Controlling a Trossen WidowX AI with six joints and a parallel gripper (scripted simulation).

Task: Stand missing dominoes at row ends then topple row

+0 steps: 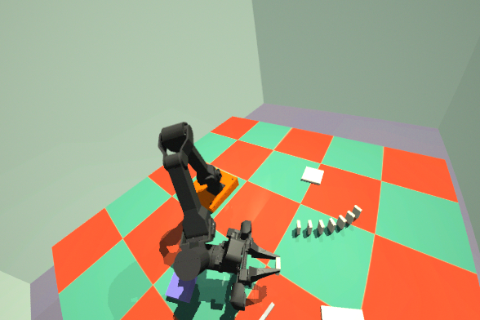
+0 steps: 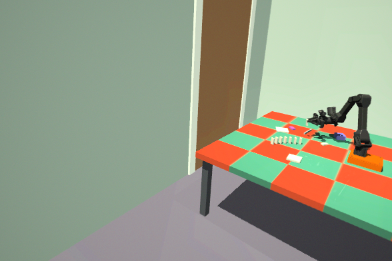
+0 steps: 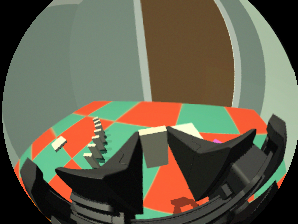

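The small purple piece is 13 cm below my gripper tip, 13 cm ahead of it and 11 cm to the right of it. Also, from my gripper tip: thin stick 13 cm to the right, 13 cm below; purple block 22 cm behind, 18 cm to the right, 12 cm below; white card 44 cm to the left, 14 cm below, 7 cm behind.
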